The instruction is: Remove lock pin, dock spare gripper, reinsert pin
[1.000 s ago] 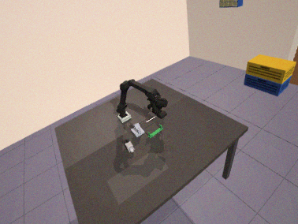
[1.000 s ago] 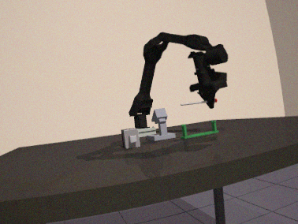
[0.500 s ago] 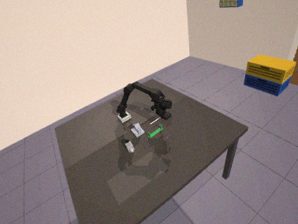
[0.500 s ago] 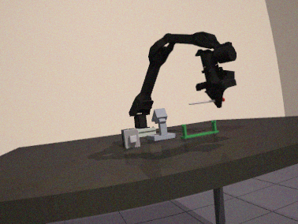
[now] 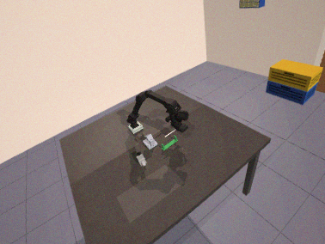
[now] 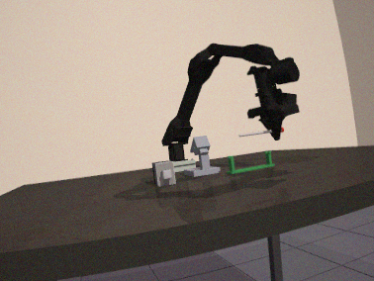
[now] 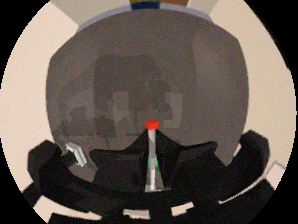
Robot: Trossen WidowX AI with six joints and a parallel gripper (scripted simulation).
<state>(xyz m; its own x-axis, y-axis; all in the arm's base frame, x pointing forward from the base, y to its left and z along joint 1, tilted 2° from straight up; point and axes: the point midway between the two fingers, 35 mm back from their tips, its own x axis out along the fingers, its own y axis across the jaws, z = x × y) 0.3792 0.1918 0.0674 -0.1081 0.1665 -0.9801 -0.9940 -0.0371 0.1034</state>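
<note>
Now: the green rack 1 cm ahead of my gripper tip, 10 cm to the right of it and 5 cm below it. Round my gripper tip: grey mount 10 cm behind, 20 cm to the right, 2 cm below; spare gripper 35 cm to the right, 4 cm below.
</note>
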